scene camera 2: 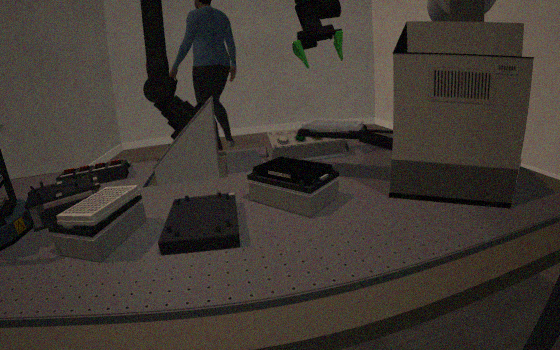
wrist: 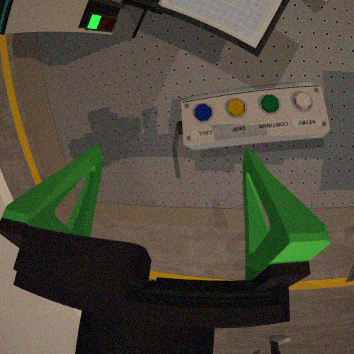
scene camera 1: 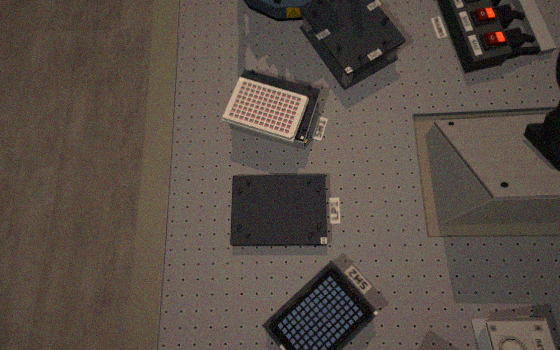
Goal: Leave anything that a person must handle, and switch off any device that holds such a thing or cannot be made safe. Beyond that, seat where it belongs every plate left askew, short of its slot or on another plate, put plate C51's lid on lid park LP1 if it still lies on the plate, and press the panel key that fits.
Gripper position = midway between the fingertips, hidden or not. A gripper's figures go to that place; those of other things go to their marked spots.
Scene:
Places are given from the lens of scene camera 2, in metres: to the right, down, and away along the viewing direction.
gripper (scene camera 2: 325, 63): 0.12, -0.30, 0.74
white well plate with red wells (scene camera 2: 92, 210): -0.28, 0.05, 0.38
plate with blue wells (scene camera 2: 291, 170): 0.02, -0.01, 0.52
The marked spots on the white well plate with red wells and the plate with blue wells are 0.34 m apart.

